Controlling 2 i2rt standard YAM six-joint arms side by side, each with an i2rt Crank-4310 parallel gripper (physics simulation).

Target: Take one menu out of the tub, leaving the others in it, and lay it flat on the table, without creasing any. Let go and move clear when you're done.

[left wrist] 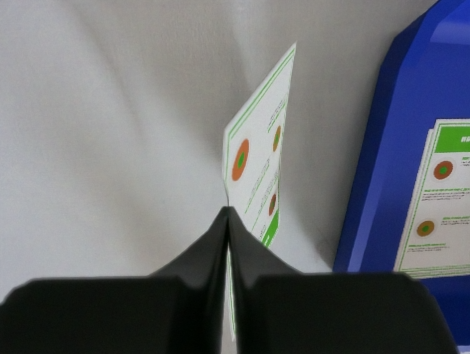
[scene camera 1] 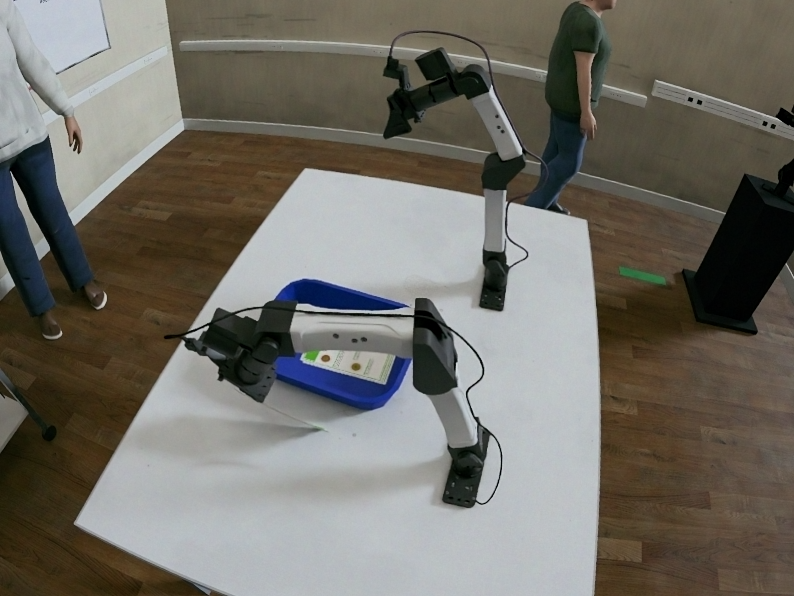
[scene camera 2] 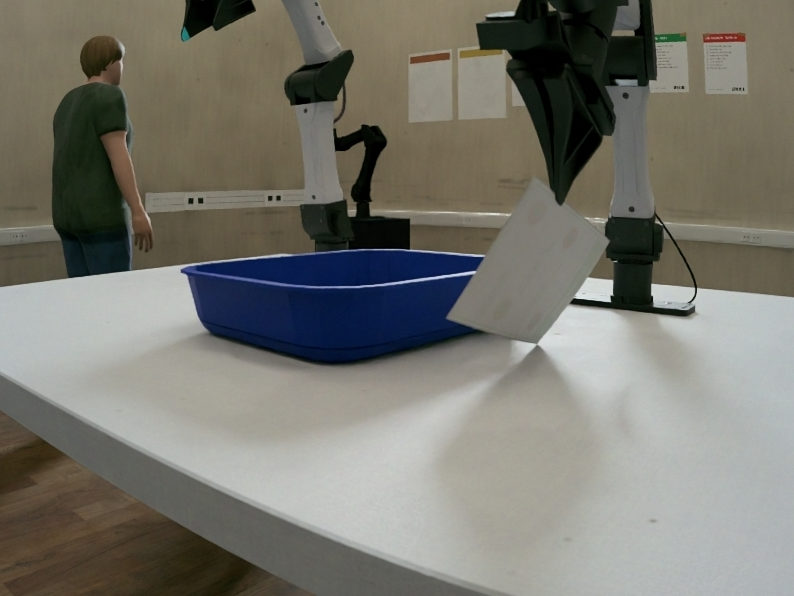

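Note:
My left gripper is shut on the upper edge of a menu. The menu hangs steeply tilted outside the tub, its lowest corner at or very near the tabletop in scene camera 2. It looks slightly curved near the fingers in the left wrist view. The blue tub stands beside it, and other menus lie flat, stacked inside. My right gripper is raised high, away from the tub; its finger opening is unclear.
The white table carries both arm bases. In scene camera 1 the left forearm passes over the tub and hides part of it. A person in green stands beyond the table, another person at the left.

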